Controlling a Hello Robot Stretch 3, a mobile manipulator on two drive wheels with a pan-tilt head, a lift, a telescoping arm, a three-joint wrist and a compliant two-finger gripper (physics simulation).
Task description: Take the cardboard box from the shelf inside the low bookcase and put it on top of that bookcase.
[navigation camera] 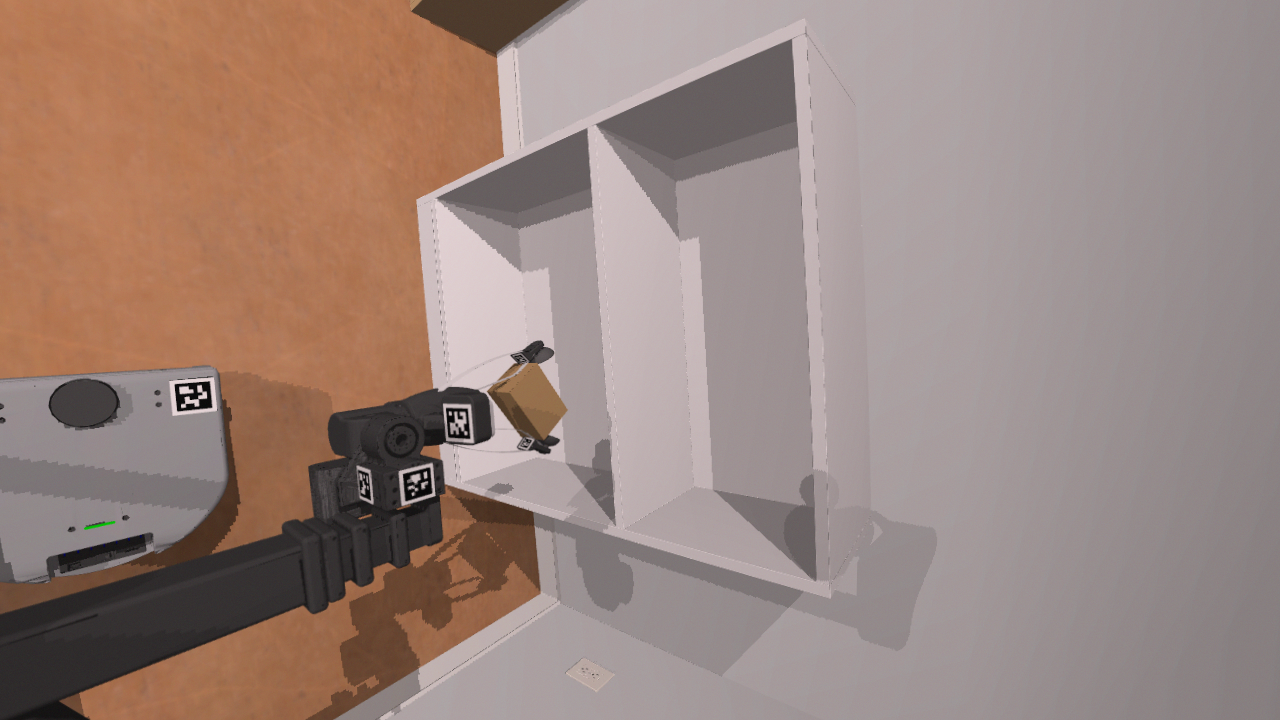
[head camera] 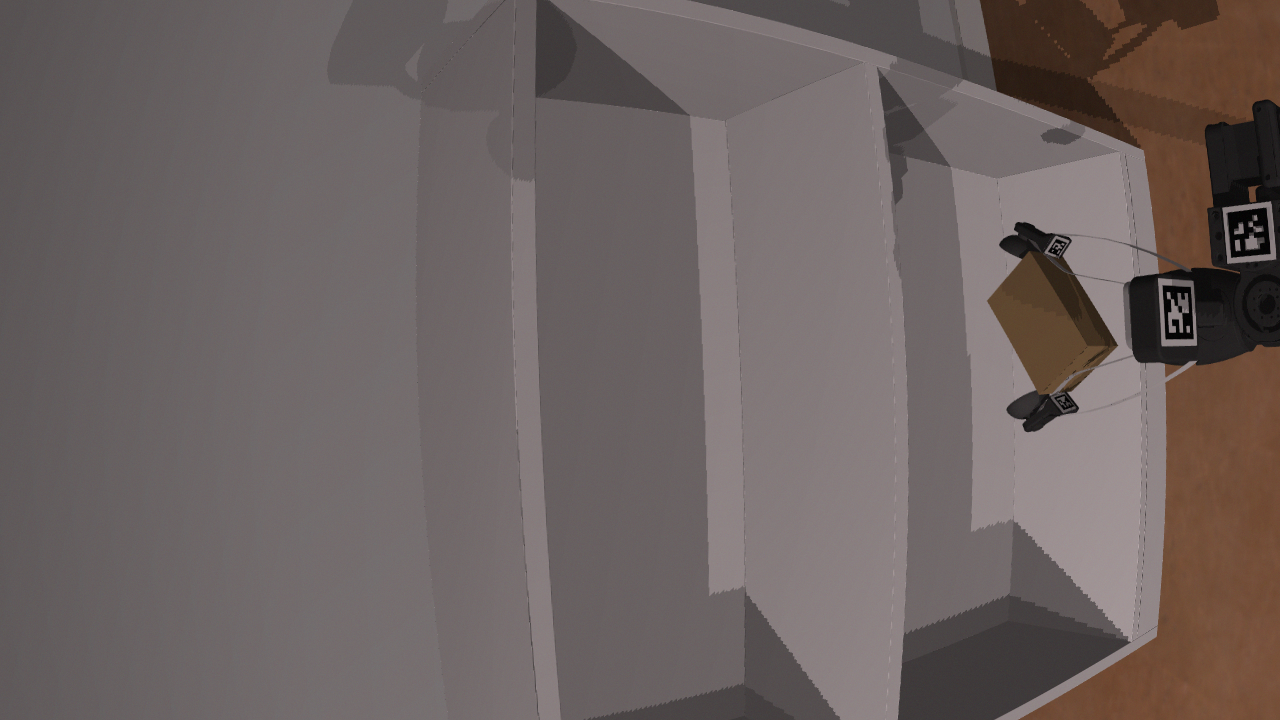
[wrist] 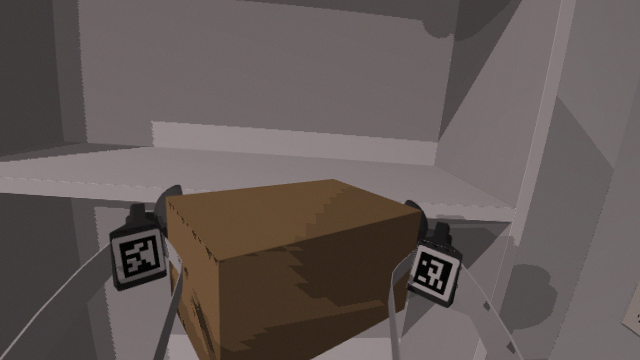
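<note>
The brown cardboard box is between the two fingertips of my gripper, which is shut on it. The fingertips press on opposite sides, and the box sits turned at an angle. My gripper holds it in front of the open lower compartment of the light grey low bookcase. The middle shelf shows behind and beyond the box in the wrist view. The bookcase's top board lies above the upper compartment.
The telescoping arm reaches in from the lower left in the navigation view, beside the robot's base. A grey wall stands behind the bookcase. A brown object is at the top edge, and a wall outlet is near the bottom.
</note>
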